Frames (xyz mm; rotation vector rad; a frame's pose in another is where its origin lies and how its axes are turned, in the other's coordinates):
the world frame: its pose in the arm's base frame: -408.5 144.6 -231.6 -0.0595 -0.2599 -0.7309
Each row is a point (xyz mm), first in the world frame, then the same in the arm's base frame.
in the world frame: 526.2 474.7 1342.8
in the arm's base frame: -3.4 348.2 1217.5
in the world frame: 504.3 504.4 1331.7
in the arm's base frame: 3.1 383.0 1202.2
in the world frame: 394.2 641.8 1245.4
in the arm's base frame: 34.6 544.6 1095.8
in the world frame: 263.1 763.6 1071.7
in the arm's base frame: 59.3 695.8 899.0
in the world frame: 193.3 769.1 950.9
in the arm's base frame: 39.0 728.0 764.6
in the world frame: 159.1 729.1 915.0
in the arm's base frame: -4.4 715.3 719.8
